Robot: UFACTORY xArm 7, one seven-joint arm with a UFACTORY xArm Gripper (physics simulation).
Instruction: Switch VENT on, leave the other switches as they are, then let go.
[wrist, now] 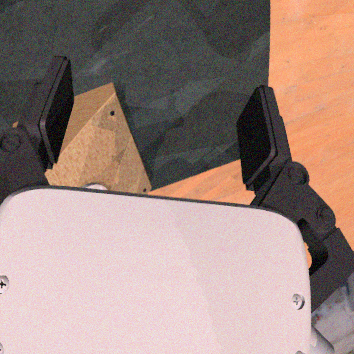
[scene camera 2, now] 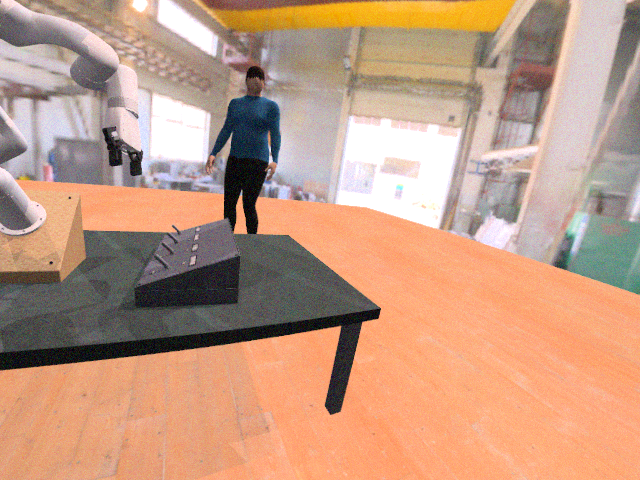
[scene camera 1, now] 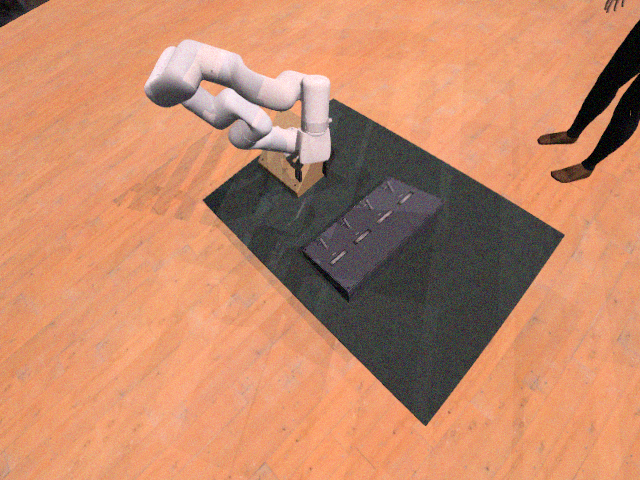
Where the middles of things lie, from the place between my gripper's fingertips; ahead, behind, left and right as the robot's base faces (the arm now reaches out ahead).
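Dark switch panel [scene camera 2: 203, 269]: my hand is 0.18 m short of it, 0.26 m above it and 0.11 m to the right of it.
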